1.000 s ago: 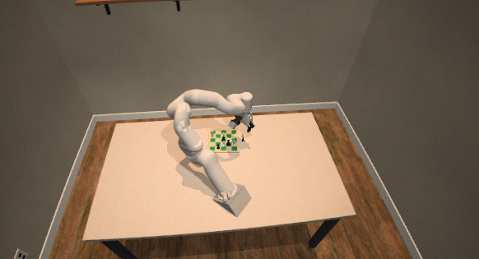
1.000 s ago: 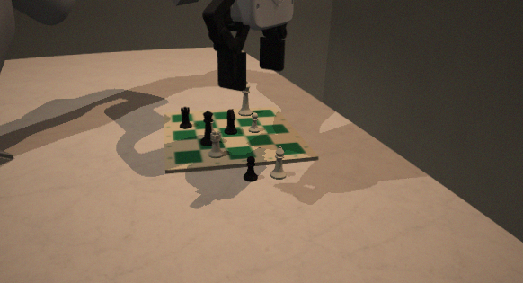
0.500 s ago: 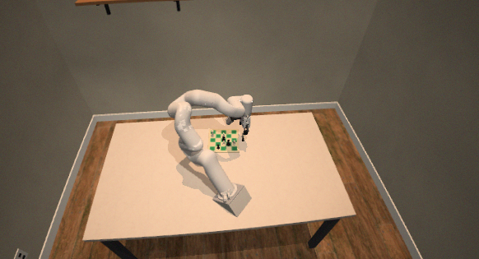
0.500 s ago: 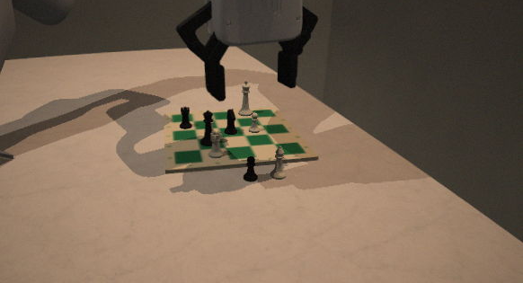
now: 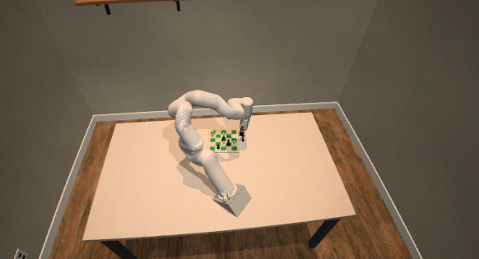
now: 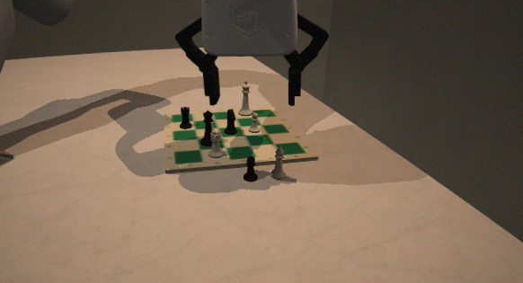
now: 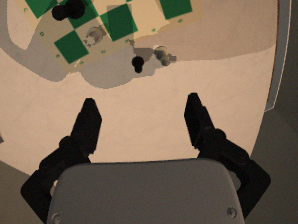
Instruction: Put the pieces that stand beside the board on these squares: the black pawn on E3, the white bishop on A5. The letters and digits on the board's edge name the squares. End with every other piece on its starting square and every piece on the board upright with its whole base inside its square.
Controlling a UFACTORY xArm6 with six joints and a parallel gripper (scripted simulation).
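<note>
Right now my hand is 100 mm above the black pawn. From my hand the other things lie so: black bishop (20 mm ahead, 140 mm to the left, 90 mm below); then black rook (50 mm behind, 180 mm to the left, 90 mm below); then chessboard (20 mm ahead, 140 mm to the left, 110 mm below).
</note>
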